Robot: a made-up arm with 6 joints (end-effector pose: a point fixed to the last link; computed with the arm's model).
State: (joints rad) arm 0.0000 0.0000 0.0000 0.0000 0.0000 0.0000
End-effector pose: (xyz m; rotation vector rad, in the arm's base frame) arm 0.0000 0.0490 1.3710 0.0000 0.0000 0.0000
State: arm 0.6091 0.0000 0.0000 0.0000 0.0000 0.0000
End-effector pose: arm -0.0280 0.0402 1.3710 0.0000 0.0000 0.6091
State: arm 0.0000 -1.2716 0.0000 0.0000 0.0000 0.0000
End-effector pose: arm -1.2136 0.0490 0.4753 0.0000 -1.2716 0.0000
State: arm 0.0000 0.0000 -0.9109 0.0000 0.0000 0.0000
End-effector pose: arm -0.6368 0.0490 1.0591 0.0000 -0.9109 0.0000
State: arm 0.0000 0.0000 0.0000 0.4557 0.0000 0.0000
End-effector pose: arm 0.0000 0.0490 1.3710 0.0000 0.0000 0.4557
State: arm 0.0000 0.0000 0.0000 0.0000 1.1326 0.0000
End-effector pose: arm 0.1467 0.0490 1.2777 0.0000 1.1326 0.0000
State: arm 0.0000 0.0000 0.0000 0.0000 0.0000 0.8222
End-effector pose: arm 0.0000 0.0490 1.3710 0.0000 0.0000 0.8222
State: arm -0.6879 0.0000 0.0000 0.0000 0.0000 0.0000
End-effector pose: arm 0.0311 0.0379 1.3710 0.0000 0.0000 -0.6879
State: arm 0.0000 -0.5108 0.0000 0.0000 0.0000 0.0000
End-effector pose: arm -0.6209 0.0490 1.2089 0.0000 -0.5108 0.0000
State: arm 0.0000 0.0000 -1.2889 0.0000 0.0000 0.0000
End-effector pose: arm -0.7742 0.0490 0.7892 0.0000 -1.2889 0.0000
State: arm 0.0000 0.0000 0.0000 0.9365 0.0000 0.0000
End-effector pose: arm 0.0000 0.0490 1.3710 0.0000 0.0000 0.9365
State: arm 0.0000 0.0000 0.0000 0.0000 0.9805 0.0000
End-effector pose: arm 0.1346 0.0490 1.2992 0.0000 0.9805 0.0000
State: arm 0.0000 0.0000 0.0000 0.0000 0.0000 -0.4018
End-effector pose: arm 0.0000 0.0490 1.3710 0.0000 0.0000 -0.4018
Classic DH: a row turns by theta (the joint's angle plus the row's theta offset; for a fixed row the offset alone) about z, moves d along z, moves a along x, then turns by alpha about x. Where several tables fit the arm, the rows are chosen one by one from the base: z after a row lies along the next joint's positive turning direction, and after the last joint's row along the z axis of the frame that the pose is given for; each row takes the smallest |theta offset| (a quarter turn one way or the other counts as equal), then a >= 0, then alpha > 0; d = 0 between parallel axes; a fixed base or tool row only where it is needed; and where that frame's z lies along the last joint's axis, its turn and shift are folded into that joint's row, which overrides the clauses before.
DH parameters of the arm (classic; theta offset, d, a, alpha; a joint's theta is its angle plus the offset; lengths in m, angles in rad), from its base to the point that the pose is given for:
joint 1: 0 0.101 0 -1.5708
joint 2: -1.5708 0 0.464 0
joint 3: 1.5708 0.049 0 1.5708
joint 4: 0 0.644 0 -1.5708
joint 5: 0 0 0 1.5708
joint 6: 0 0.162 0 0

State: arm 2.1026 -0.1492 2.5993 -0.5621 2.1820 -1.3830
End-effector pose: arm -0.0806 0.1799 0.0638 1.6576 0.3784 1.1703
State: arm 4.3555 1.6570 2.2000 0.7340 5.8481 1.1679
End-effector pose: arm 0.0094 0.0159 -0.5692 -2.6114 0.7847 0.3729
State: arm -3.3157 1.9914 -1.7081 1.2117 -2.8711 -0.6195
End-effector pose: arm -0.5386 0.0861 0.3842 1.9188 2.1704 0.6120
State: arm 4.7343 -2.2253 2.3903 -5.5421 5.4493 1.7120
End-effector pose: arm -0.0393 0.3310 0.5757 -0.6647 -0.3261 0.8180
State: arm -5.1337 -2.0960 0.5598 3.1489 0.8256 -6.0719
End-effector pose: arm -0.5179 -1.0380 -0.2246 2.2575 1.1403 -0.8020
